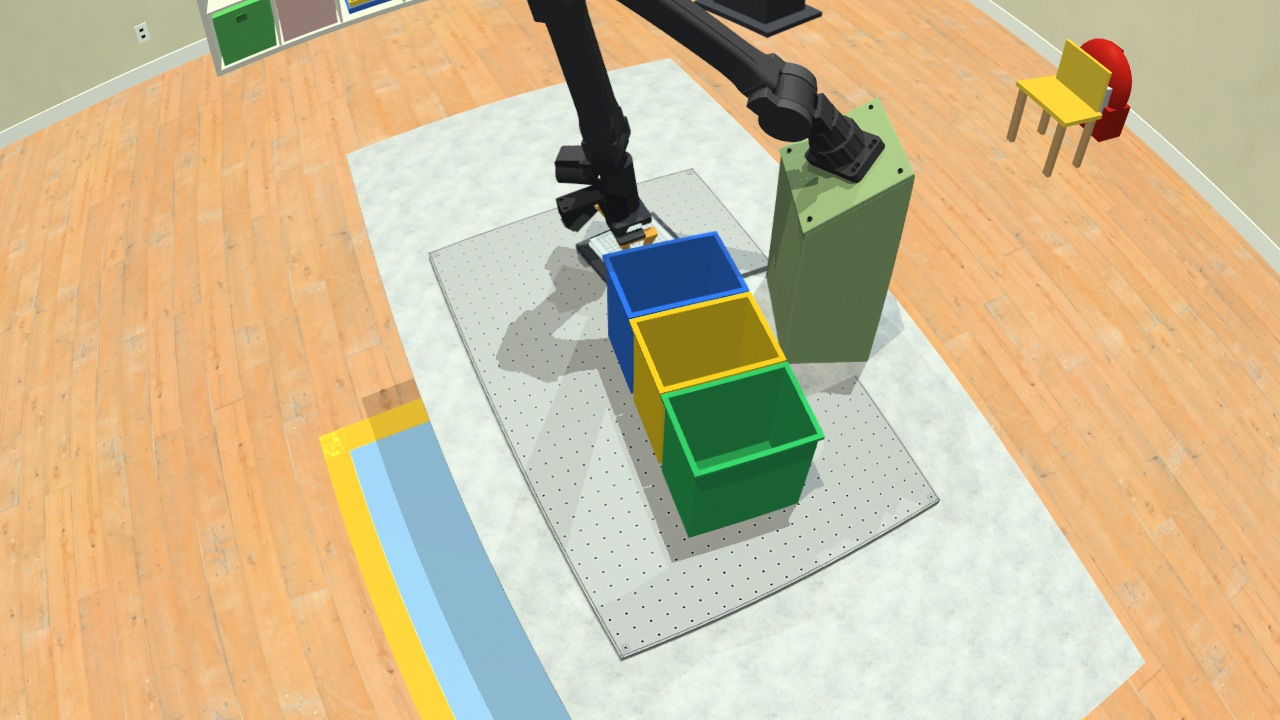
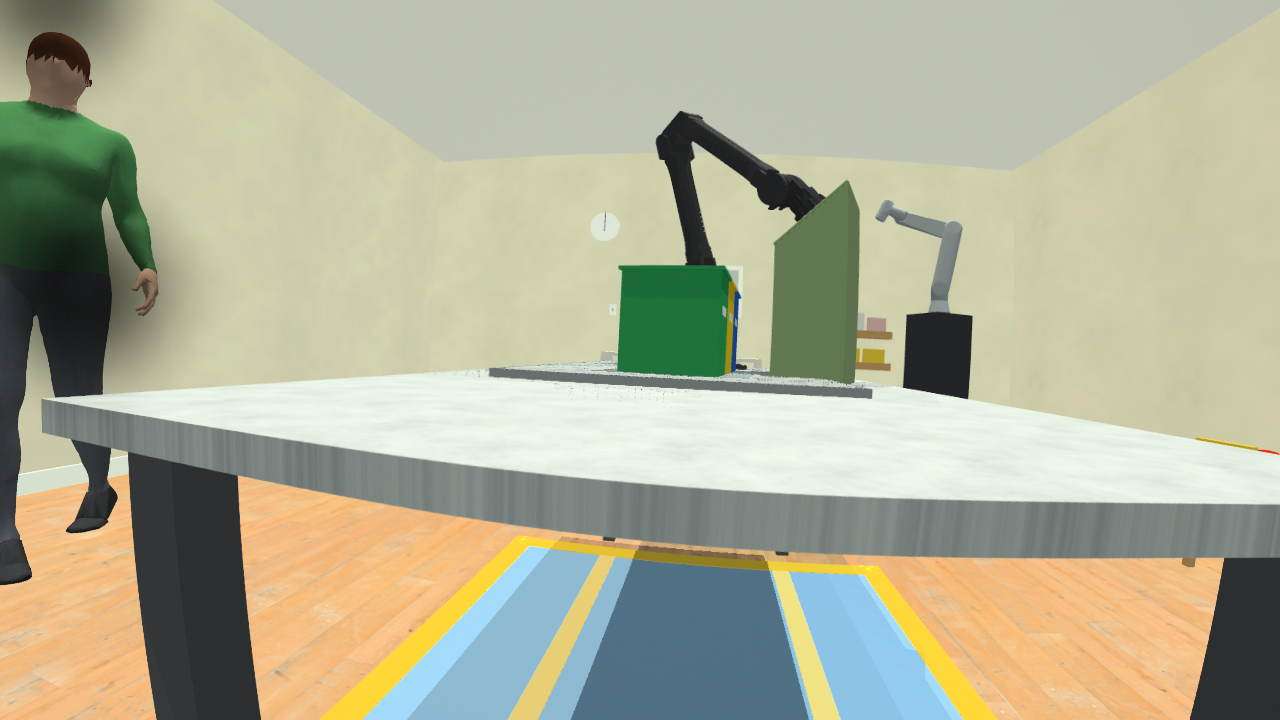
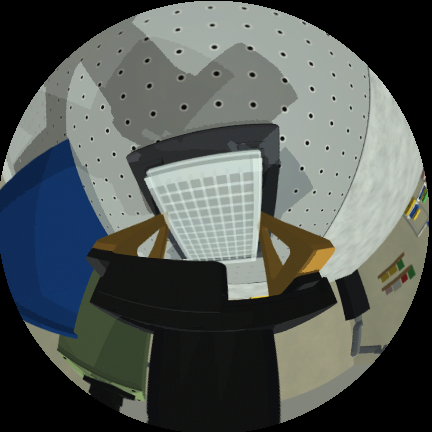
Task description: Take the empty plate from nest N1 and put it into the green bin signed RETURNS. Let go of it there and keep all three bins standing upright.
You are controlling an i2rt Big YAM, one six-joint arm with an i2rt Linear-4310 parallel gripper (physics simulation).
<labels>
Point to a gridded plate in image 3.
211,204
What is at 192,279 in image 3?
My gripper.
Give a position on a dark nest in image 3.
220,139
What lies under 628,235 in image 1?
My gripper.
</labels>
